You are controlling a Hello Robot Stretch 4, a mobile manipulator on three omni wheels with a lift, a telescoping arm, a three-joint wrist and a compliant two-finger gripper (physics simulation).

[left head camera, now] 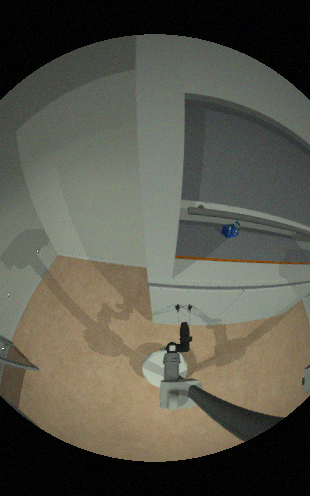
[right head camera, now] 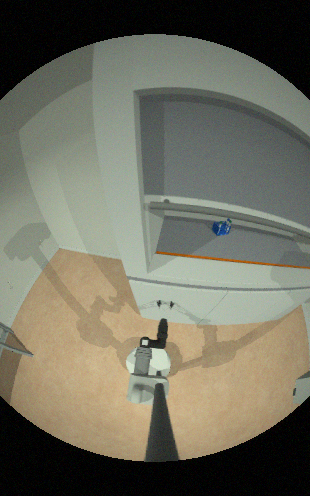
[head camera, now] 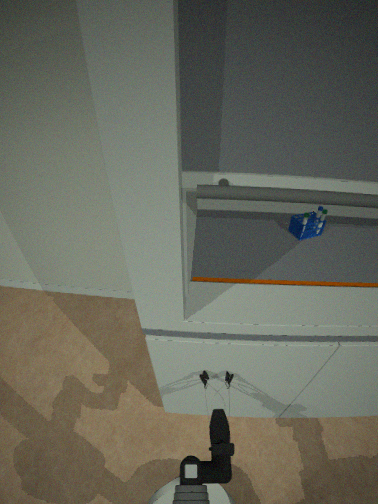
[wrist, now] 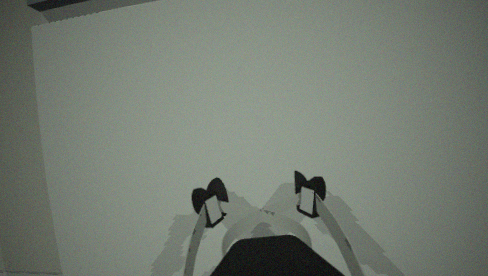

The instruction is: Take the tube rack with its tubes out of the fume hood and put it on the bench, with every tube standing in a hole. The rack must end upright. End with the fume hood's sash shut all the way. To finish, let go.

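Seen in the pictures: gripper, fingertip midpoint: (left head camera: 182, 303) (right head camera: 164, 300) (head camera: 215, 370) (wrist: 254, 189); robot's base, origin of the base link: (left head camera: 163, 367) (right head camera: 149, 362).
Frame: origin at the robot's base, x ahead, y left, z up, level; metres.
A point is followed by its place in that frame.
The blue tube rack (head camera: 303, 229) (left head camera: 229, 231) @[x 0.957, y -0.511, z 0.939 m] (right head camera: 220, 229) @[x 0.996, y -0.533, z 0.907 m] stands upright on the floor of the fume hood (head camera: 145, 175) @[x 0.492, y 0.071, z 1.363 m] (left head camera: 161, 165) @[x 0.492, y 0.074, z 1.473 m] (right head camera: 116, 165) @[x 0.492, y 0.078, z 1.469 m]. Several tubes with green and blue caps stand in it. The hood's sash (head camera: 300, 100) @[x 0.541, y -0.188, z 1.479 m] (left head camera: 245, 160) @[x 0.539, y -0.213, z 1.527 m] (right head camera: 215, 150) @[x 0.539, y -0.219, z 1.522 m] is raised partway. Its lower bar (head camera: 295, 194) @[x 0.481, y -0.190, z 1.333 m] lies above the rack in the head view, with an open gap beneath. My gripper (head camera: 217, 378) (left head camera: 183, 307) @[x 0.479, y -0.091, z 0.647 m] (right head camera: 165, 304) @[x 0.479, y -0.091, z 0.647 m] (wrist: 254, 189) @[x 0.479, y -0.091, z 0.647 m] is open and empty. It is outside the hood, in front of the base cabinet, to the left of the rack.
An orange strip (head camera: 285, 282) @[x 0.673, y -0.337, z 0.902 m] (left head camera: 240, 260) @[x 0.661, y -0.500, z 0.900 m] (right head camera: 225, 259) @[x 0.663, y -0.481, z 0.900 m] runs along the opening's front edge. The pale cabinet front (head camera: 240, 360) @[x 0.473, y -0.169, z 0.738 m] (wrist: 250, 100) @[x 0.479, y -0.096, z 0.733 m] faces the gripper. A pale box (left head camera: 307, 378) (right head camera: 303, 387) shows at far right. Part of a grey frame (left head camera: 17, 356) (right head camera: 14, 343) shows at lower left.
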